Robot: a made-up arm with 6 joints. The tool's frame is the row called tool. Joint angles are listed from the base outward. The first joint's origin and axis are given. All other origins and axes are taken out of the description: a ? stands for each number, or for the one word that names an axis. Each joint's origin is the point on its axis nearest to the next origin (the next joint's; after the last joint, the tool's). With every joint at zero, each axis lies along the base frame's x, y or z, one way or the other. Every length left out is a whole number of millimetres.
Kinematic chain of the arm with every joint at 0, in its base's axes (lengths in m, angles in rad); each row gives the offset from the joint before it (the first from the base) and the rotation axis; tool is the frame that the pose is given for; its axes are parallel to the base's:
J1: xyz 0 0 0.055 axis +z
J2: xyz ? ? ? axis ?
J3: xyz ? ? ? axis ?
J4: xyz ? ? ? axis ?
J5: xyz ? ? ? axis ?
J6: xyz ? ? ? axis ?
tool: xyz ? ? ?
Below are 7 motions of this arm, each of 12 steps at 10 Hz.
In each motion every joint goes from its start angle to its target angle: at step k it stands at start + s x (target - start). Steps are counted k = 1, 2, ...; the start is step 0. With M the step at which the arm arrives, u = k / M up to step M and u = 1 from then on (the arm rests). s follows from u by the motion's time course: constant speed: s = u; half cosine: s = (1 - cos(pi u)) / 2; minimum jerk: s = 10 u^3 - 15 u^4 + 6 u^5.
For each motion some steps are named. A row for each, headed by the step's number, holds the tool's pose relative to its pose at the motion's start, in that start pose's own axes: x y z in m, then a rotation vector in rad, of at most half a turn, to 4 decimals.
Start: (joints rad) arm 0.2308 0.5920 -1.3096 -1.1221 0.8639 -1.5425
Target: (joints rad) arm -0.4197 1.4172 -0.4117 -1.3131 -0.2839 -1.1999
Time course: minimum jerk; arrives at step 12
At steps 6, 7, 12:
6: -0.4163 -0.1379 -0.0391 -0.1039 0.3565 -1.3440
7: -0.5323 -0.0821 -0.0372 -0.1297 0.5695 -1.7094
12: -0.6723 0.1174 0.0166 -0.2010 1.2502 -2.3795

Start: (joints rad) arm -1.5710 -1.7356 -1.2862 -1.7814 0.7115 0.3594
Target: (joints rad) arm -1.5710 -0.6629 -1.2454 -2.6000 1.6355 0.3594
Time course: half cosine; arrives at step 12
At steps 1, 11, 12:
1: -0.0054 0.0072 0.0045 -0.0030 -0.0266 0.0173
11: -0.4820 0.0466 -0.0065 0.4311 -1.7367 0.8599
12: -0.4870 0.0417 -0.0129 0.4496 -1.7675 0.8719

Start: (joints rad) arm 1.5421 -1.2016 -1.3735 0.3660 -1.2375 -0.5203
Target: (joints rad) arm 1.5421 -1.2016 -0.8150 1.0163 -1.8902 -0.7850
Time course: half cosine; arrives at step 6
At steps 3, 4, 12:
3: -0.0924 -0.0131 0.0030 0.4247 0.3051 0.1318
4: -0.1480 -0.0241 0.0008 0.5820 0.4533 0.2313
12: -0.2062 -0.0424 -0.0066 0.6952 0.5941 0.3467

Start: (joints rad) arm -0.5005 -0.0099 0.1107 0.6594 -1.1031 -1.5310
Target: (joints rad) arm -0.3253 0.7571 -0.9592 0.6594 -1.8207 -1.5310
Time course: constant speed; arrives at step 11
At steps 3, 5, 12:
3: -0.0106 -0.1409 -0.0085 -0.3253 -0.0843 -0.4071
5: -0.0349 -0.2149 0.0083 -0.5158 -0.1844 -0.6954
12: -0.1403 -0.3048 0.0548 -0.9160 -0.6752 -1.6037

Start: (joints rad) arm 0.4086 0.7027 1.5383 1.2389 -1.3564 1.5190
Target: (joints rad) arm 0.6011 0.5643 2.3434 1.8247 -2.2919 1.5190
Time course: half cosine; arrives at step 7
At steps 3, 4, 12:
3: -0.1448 -0.0126 -0.0194 0.1217 -0.2552 0.1382
4: -0.2261 0.0042 -0.0364 0.1291 -0.4044 0.2024
12: -0.3484 0.0771 -0.0725 0.0386 -0.6273 0.2845

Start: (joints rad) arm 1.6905 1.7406 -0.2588 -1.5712 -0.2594 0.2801
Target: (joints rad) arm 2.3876 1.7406 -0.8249 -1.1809 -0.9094 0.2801
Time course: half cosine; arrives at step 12
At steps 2, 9, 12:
2: -0.0001 -0.0206 0.0022 0.0252 0.0231 -0.0333
9: -0.0882 -0.1928 0.0268 0.2604 0.1941 -0.3207
12: -0.1146 -0.2057 0.0317 0.2840 0.2139 -0.3554

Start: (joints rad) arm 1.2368 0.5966 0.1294 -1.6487 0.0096 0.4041
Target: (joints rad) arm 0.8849 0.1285 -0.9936 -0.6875 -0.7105 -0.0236
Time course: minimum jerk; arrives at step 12
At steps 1, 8, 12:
1: -0.0002 -0.0016 0.0017 0.0093 -0.0010 0.0006
8: -0.1266 -0.2466 0.0815 1.3426 -0.2318 0.4503
12: -0.1854 -0.2925 0.0522 1.5934 -0.3423 0.6699

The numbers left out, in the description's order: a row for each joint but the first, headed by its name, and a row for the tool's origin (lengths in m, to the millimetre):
J2: xyz 0.054 0.018 0, axis -x
J3: xyz 0 -0.001 0.164, axis -z
J4: xyz 0.151 -0.054 0, axis +x
J5: xyz 0 0.344 0.083, axis -y
J6: xyz 0.178 0 -0.053, axis -x
tool: xyz 0 -0.107 0.08

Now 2 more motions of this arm.
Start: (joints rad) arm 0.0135 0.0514 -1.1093 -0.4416 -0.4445 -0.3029
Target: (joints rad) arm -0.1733 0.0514 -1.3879 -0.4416 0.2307 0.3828
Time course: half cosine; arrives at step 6
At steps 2, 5, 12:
2: -0.0109 0.0286 0.0435 -0.1764 -0.1693 0.0586
5: -0.0997 0.1106 0.1276 -0.6173 -0.6762 0.0707
12: -0.1118 0.1180 0.1321 -0.6556 -0.7280 0.0595

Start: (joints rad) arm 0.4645 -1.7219 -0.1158 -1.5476 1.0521 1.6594
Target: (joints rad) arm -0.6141 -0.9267 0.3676 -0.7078 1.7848 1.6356
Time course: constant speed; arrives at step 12
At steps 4, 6, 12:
4: 0.0653 0.0465 -0.1026 -0.3332 0.1565 -0.1363
6: 0.0954 0.0612 -0.1644 -0.5364 0.2316 -0.2126
12: 0.1547 0.0403 -0.3714 -1.2920 0.3650 -0.4805

